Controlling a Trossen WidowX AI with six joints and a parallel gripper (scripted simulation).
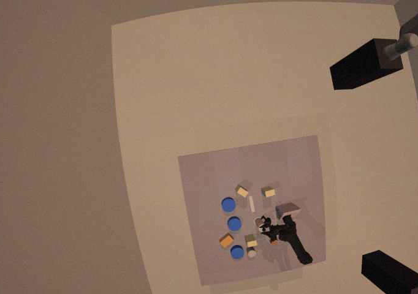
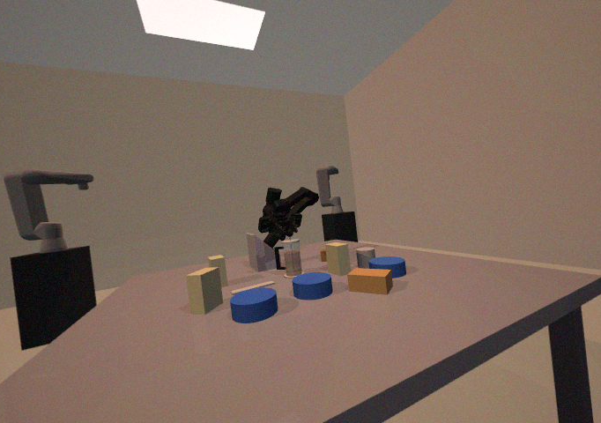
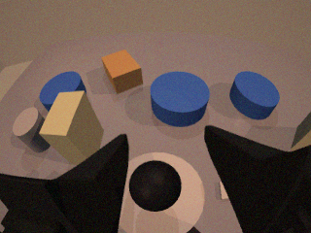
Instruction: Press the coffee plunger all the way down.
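Now: the coffee press 9 cm below my gripper tip, 4 cm behind it and 1 cm to the right of it. The rest, counted from my gripper tip: grey cylinder 28 cm to the left, 14 cm below, 6 cm ahead; then pale stick 17 cm to the right, 17 cm below, 1 cm ahead.
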